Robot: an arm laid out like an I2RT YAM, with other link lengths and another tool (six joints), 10 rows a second.
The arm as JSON. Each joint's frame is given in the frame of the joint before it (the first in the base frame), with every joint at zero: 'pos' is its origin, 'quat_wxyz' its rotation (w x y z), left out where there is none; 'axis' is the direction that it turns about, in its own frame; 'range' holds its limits. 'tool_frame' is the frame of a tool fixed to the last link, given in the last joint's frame.
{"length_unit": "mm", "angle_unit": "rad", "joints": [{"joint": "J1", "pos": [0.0, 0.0, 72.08], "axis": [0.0, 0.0, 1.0], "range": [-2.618, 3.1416]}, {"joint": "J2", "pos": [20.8, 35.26, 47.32], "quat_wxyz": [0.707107, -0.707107, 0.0, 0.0], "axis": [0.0, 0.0, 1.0], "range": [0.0, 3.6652]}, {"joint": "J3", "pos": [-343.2, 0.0, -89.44], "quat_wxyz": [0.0, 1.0, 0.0, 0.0], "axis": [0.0, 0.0, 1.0], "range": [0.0, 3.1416]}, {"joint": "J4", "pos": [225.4, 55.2, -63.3], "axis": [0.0, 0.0, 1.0], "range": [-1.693, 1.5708]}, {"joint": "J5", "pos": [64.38, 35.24, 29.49], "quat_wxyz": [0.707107, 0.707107, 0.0, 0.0], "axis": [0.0, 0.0, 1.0], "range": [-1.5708, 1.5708]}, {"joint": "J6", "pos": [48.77, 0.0, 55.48], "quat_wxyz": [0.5, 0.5, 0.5, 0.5], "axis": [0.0, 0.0, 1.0], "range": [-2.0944, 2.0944]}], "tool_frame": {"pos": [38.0, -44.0, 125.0], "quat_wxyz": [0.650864, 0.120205, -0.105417, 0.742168]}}
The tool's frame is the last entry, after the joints.
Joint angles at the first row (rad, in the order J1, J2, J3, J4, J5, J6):
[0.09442 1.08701 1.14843 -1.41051 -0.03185 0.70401]
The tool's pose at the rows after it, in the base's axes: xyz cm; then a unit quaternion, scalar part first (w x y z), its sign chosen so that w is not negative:
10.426 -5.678 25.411 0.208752 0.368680 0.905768 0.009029
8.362 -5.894 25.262 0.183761 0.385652 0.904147 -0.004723
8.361 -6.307 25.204 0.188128 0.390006 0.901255 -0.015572
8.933 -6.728 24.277 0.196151 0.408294 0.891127 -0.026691
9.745 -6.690 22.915 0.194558 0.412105 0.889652 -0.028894
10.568 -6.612 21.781 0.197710 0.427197 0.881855 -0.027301
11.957 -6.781 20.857 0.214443 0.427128 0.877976 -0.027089
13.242 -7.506 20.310 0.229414 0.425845 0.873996 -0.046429
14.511 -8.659 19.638 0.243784 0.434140 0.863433 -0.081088
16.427 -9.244 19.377 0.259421 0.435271 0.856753 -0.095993
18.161 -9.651 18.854 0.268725 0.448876 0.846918 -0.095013
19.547 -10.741 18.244 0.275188 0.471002 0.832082 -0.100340
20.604 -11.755 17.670 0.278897 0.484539 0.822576 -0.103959
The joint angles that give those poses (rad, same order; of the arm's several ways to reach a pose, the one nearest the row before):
[0.09438 1.05039 1.14845 -1.49789 -0.06581 0.71428]
[0.09440 1.03363 1.14502 -1.56349 -0.06619 0.75206]
[0.09439 1.03362 1.13776 -1.55699 -0.04330 0.76350]
[0.09441 1.03970 1.09160 -1.49521 -0.01736 0.80548]
[0.09409 1.05726 1.03512 -1.42499 -0.01544 0.81394]
[0.09396 1.07292 0.99014 -1.35253 -0.01584 0.84662]
[0.09401 1.08931 0.94855 -1.26479 0.00133 0.84628]
[0.09441 1.12211 0.92221 -1.19878 0.05054 0.84706]
[0.09399 1.17245 0.89131 -1.12516 0.12569 0.87258]
[0.08906 1.22701 0.88940 -1.05496 0.16766 0.87299]
[0.05973 1.27623 0.88941 -0.98135 0.17072 0.87265]
[0.00323 1.32811 0.88940 -0.91037 0.17605 0.86727]
[-0.04557 1.37045 0.88942 -0.85433 0.17606 0.85052]

